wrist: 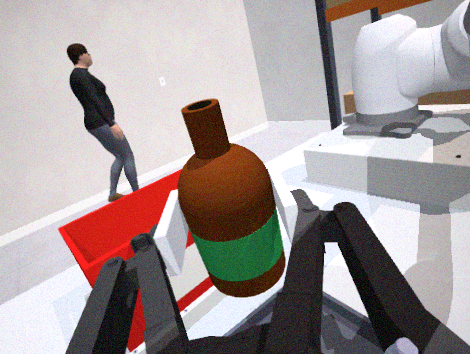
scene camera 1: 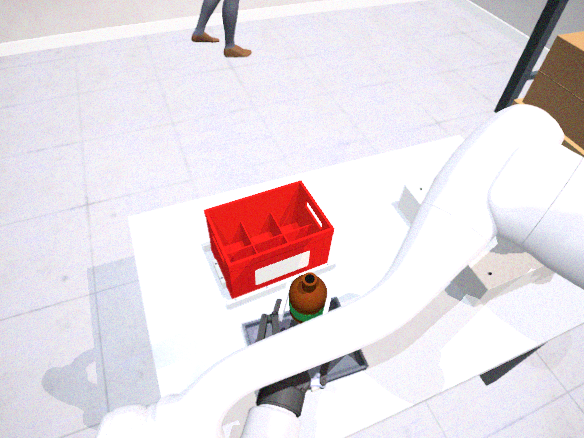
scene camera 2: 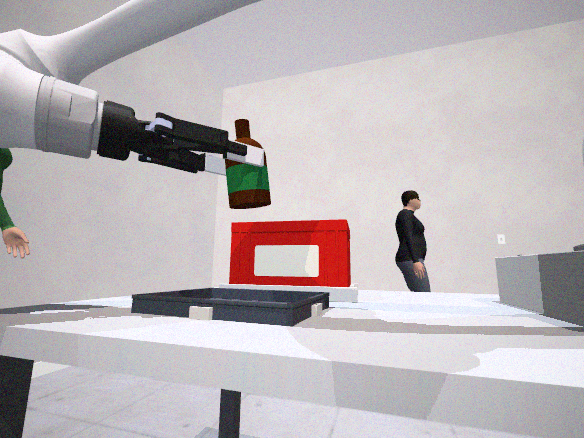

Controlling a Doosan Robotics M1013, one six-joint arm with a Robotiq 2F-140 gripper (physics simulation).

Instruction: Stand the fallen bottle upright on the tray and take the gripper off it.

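Places are measured from the arm's base along level axes (x up, y back, z right), in centimetres.
Pixels of known places: gripper, fingertip midpoint: [wrist: 227,194] [scene camera 2: 251,165]; arm's base, link origin: [wrist: 386,125].
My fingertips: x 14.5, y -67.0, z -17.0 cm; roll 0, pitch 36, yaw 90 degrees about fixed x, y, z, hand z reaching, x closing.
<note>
For each thing: its top centre in the pictures, then the offset to it from my fingertips.
- brown bottle with a green label, top centre: [wrist: 200,100] [scene camera 1: 311,272] [scene camera 2: 247,123] dx +7.9, dy -0.6, dz -0.8 cm
- dark tray, top centre: [scene camera 2: 240,293] [scene camera 1: 303,344] dx -22.6, dy -0.2, dz -1.6 cm
- red crate with compartments, top centre: [wrist: 151,202] [scene camera 1: 268,219] [scene camera 2: 295,226] dx -7.6, dy +0.7, dz +25.9 cm
The brown bottle with a green label [scene camera 1: 308,292] [scene camera 2: 248,177] [wrist: 227,195] is close to upright, neck up, with its neck leaning slightly left in scene camera 2. My gripper [scene camera 1: 307,306] [scene camera 2: 240,159] [wrist: 227,194] lies almost level and is shut on the bottle, with its white pads on opposite sides of the body. The bottle's base hangs well above the height of the dark tray [scene camera 1: 354,364] [scene camera 2: 240,311] [wrist: 342,322], clear of it. In scene camera 1 the arm covers the middle of the tray and part of the gripper.
A red crate with compartments [scene camera 1: 322,247] [scene camera 2: 290,232] [wrist: 115,237] stands on a white base behind the tray. The robot's pale mounting block [scene camera 2: 517,282] [wrist: 335,170] is to the right. A person in black [scene camera 2: 411,232] [wrist: 90,97] stands beyond the table.
</note>
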